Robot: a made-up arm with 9 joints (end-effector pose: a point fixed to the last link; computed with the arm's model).
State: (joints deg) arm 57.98 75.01 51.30 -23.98 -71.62 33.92 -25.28 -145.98 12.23
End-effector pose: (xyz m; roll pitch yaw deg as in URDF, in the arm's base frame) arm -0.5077 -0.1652 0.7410 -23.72 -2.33 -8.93
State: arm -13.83 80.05 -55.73 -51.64 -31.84 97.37 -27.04 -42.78 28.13
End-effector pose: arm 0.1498 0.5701 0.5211 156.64 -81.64 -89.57
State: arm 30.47 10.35 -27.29 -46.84 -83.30 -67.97 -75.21 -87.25 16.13
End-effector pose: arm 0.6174 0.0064 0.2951 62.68 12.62 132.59
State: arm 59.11 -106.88 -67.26 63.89 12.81 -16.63 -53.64 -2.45 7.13
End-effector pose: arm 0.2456 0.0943 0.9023 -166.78 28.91 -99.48
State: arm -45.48 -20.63 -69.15 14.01 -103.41 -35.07 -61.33 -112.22 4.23
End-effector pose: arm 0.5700 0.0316 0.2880 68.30 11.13 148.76
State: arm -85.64 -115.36 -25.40 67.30 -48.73 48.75 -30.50 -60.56 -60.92
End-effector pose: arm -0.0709 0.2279 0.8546 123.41 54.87 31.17
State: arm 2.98 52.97 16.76 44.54 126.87 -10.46 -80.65 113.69 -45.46
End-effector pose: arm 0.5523 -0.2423 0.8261 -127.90 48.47 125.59
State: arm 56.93 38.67 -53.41 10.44 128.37 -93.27 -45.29 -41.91 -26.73
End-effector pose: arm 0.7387 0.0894 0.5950 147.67 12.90 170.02
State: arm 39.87 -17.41 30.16 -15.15 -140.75 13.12 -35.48 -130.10 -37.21
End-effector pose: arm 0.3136 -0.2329 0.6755 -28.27 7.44 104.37
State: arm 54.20 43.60 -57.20 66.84 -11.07 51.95 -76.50 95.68 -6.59
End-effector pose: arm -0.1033 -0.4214 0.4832 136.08 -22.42 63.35
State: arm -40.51 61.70 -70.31 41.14 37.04 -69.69 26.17 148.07 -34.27
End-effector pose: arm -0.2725 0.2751 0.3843 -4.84 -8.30 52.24
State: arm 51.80 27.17 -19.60 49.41 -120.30 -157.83 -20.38 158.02 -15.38
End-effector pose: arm 0.1883 0.2181 0.9404 93.16 22.49 -91.50
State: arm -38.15 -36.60 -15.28 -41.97 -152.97 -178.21 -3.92 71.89 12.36
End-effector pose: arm 0.2192 0.0938 0.5609 143.77 33.13 138.44
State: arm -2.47 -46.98 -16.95 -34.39 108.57 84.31 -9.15 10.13 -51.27
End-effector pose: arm 0.3537 0.2087 -0.1389 -53.87 -71.07 -48.98
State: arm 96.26 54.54 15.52 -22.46 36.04 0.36 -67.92 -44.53 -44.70
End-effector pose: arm -0.1262 0.0231 1.0632 -71.23 64.96 -4.57
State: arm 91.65 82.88 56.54 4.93 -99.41 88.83 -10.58 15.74 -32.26
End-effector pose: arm -0.5559 -0.0565 0.4941 45.32 -42.88 73.10
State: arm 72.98 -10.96 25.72 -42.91 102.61 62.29 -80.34 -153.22 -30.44
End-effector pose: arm 0.3456 0.4437 0.3805 143.90 -31.61 -108.57
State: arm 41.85 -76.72 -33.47 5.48 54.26 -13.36 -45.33 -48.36 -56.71
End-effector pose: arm 0.5819 -0.0458 0.2581 141.70 -17.23 151.15
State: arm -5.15 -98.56 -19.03 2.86 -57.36 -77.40 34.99 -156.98 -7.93
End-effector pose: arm 0.3315 -0.1739 -0.0544 -176.80 -56.14 78.97
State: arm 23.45 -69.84 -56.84 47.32 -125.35 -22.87 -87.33 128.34 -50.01
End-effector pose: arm 0.2187 -0.3751 0.7207 113.93 -16.05 70.03
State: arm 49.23 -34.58 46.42 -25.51 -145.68 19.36 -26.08 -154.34 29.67
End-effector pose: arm 0.3191 -0.1330 0.9312 -51.91 51.47 24.57
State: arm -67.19 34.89 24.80 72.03 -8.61 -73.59 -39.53 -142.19 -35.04
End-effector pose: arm 0.8198 0.0996 0.7074 21.07 -16.28 -146.19
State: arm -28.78 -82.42 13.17 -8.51 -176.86 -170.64 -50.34 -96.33 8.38
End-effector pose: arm 0.3136 0.6898 -0.0081 42.20 -37.97 -99.16
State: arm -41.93 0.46 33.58 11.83 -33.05 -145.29 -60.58 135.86 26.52
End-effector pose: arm 0.1932 0.4933 0.4702 53.47 -61.30 -23.17
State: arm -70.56 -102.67 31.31 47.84 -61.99 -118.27 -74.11 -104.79 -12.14
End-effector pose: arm -0.4947 0.6559 0.7301 143.18 20.56 -60.12
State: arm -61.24 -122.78 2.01 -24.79 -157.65 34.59 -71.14 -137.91 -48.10
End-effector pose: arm 0.2440 0.0843 0.6671 6.77 65.44 147.67
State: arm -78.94 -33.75 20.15 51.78 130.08 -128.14 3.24 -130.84 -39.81
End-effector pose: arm 0.0070 -0.0856 0.9978 95.83 1.40 80.27
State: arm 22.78 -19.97 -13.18 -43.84 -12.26 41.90 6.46 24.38 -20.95
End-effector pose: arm 0.4937 0.0662 -0.0101 -22.96 -15.12 128.96
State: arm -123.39 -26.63 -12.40 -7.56 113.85 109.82 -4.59 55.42 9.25
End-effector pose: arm -0.2701 0.4924 0.0041 16.30 -34.76 -60.27
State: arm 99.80 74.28 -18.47 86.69 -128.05 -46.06 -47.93 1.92 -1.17
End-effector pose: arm -0.1678 -0.2166 0.5018 91.19 31.53 118.48
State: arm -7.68 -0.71 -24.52 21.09 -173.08 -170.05 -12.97 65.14 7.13
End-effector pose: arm 0.0091 0.2315 0.3524 148.60 -56.02 25.52
